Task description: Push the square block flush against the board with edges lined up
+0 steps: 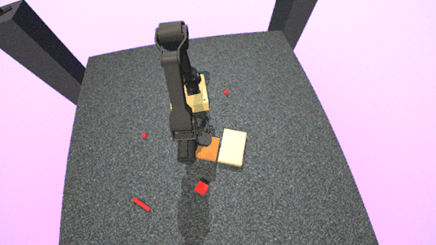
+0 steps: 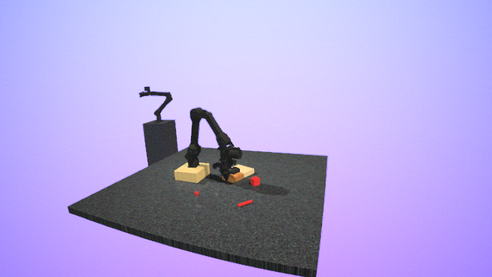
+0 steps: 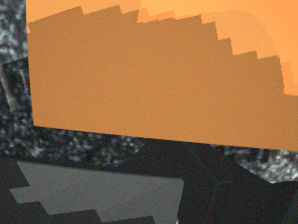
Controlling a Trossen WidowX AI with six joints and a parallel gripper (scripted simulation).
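The orange square block lies 50 mm to the left of my gripper tip, 30 mm ahead of it and 10 mm above it. From my gripper tip the other things lie so: cream board: 160 mm to the left, 60 mm ahead, 10 mm above; red stick: 260 mm to the right, 180 mm ahead.
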